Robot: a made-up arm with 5 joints.
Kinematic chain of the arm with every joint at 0, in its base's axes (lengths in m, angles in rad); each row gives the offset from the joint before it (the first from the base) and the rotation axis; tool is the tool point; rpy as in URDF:
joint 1: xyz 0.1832 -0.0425 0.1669 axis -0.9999 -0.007 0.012
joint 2: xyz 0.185 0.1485 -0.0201 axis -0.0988 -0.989 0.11
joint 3: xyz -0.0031 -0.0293 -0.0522 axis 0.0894 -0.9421 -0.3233
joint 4: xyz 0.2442 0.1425 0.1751 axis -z
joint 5: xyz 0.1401 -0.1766 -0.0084 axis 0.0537 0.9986 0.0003
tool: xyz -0.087 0.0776 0.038 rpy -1.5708 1.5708 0
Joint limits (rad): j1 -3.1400..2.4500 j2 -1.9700..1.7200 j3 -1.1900..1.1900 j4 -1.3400..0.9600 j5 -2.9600..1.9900
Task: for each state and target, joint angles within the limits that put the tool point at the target. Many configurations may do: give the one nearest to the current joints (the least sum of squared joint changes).
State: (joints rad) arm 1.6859 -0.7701 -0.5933 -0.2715 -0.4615
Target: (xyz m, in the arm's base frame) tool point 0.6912 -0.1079 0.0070
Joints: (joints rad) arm 1.6129 -0.4706 -0.0607 -0.1508 -0.3570
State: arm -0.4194 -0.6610 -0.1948 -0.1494 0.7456
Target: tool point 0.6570 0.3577 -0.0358
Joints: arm -0.4697 -0.8579 -0.5629 -0.3349 0.8871
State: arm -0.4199 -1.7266 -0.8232 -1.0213 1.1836
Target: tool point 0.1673 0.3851 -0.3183
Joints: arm 0.2539 -1.7176 -0.9916 -0.9435 1.5645
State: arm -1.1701 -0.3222 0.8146 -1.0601 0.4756
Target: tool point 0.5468 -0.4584 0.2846
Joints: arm -1.7413 -0.2186 0.9027 -1.0985 0.8142
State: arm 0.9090 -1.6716 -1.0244 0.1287 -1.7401
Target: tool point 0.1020 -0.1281 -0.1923
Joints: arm 1.0912 -1.6610 -0.9604 0.2477 -1.7323
